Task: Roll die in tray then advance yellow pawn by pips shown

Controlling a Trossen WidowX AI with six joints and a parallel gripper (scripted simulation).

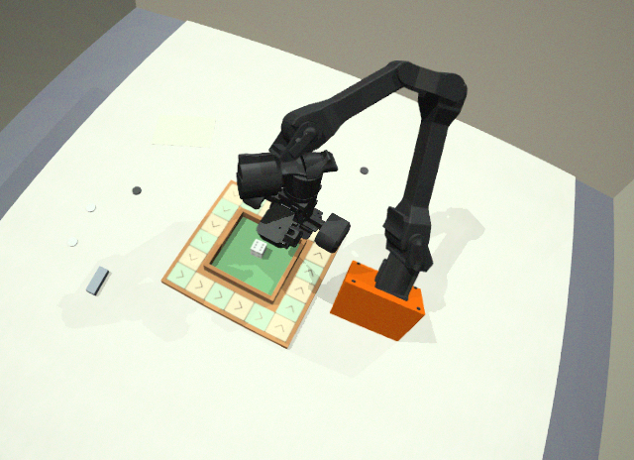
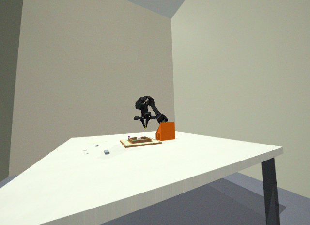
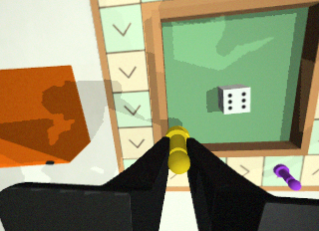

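Now: gripper tip 9 cm above the white die and 6 cm short of it. Round my gripper tip: yellow pawn 1 cm above; then green tray 11 cm below, 6 cm ahead, 2 cm to the left; then purple pawn 12 cm ahead, 9 cm to the right, 9 cm below.
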